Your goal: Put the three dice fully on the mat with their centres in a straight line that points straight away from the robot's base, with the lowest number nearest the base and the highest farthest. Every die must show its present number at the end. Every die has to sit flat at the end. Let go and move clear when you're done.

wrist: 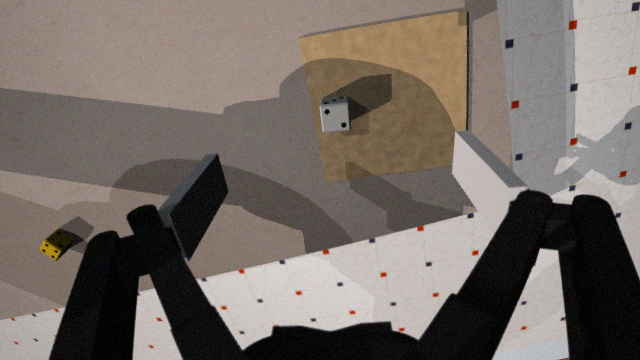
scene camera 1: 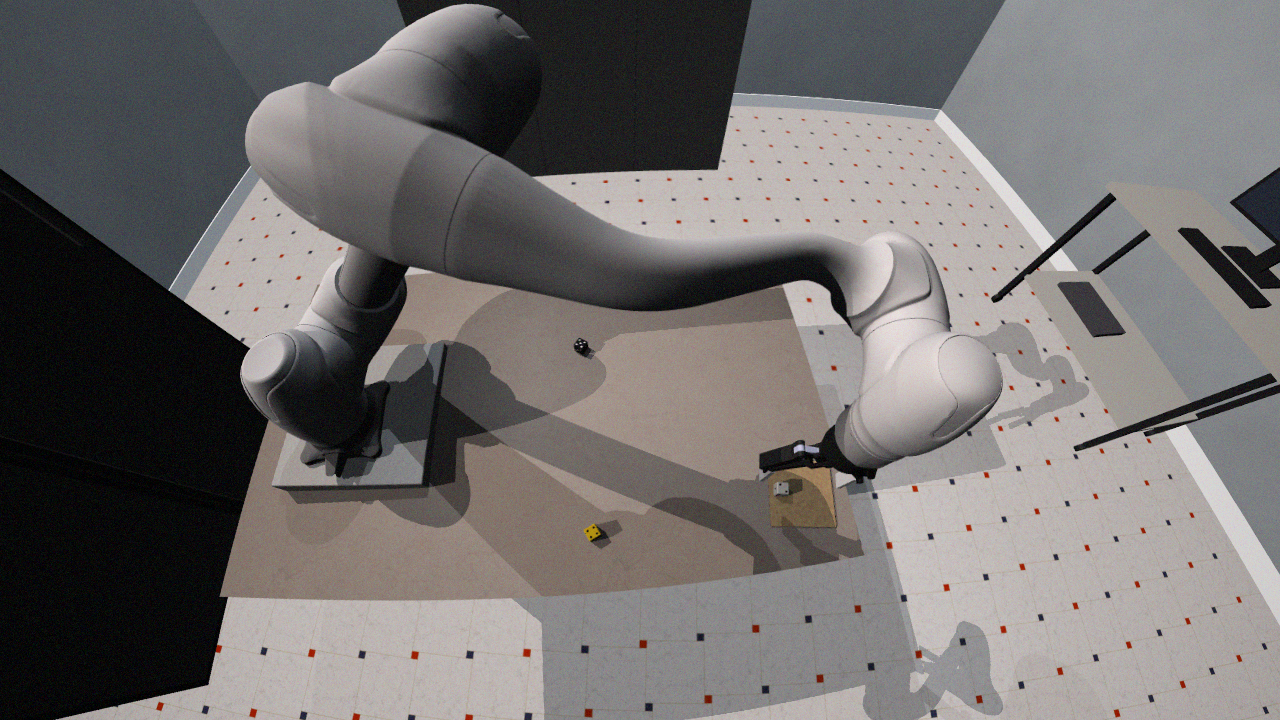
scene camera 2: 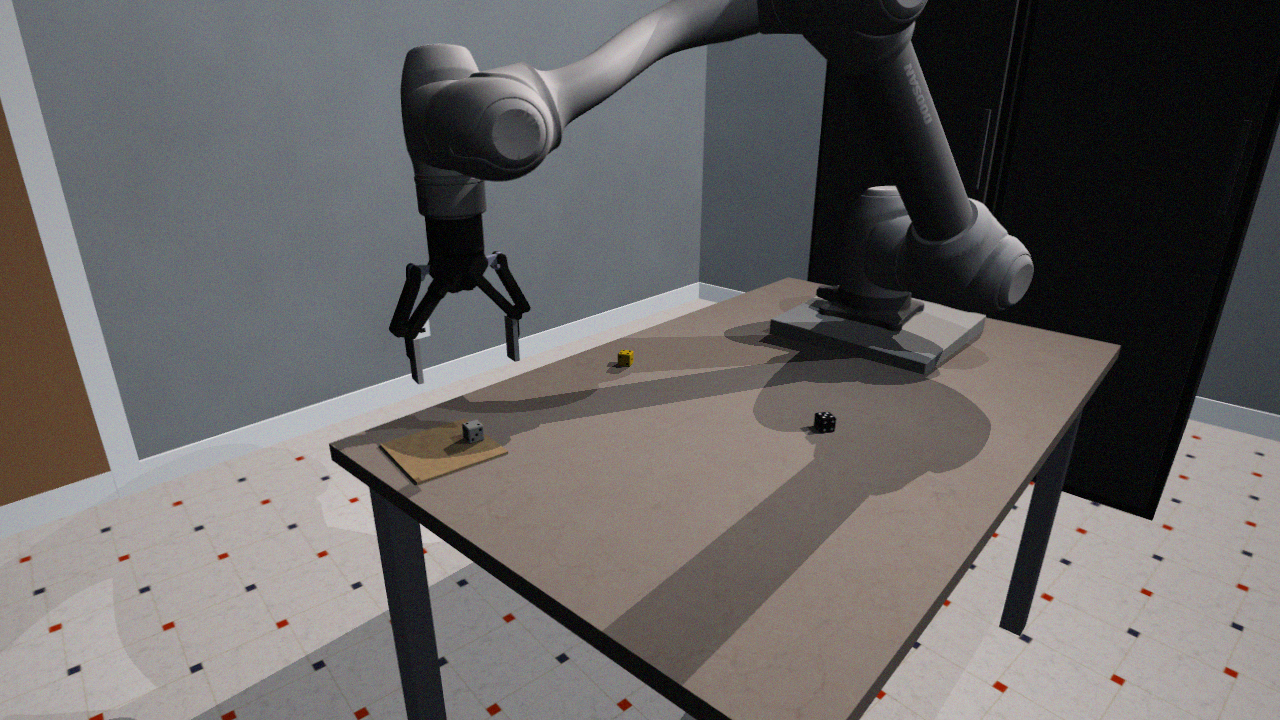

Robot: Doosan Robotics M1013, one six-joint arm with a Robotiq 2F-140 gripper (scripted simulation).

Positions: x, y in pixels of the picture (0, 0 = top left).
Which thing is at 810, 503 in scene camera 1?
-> A tan mat.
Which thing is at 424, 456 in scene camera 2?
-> A tan mat.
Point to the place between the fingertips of my gripper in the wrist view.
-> At 335, 163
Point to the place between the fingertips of my gripper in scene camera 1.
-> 800, 477
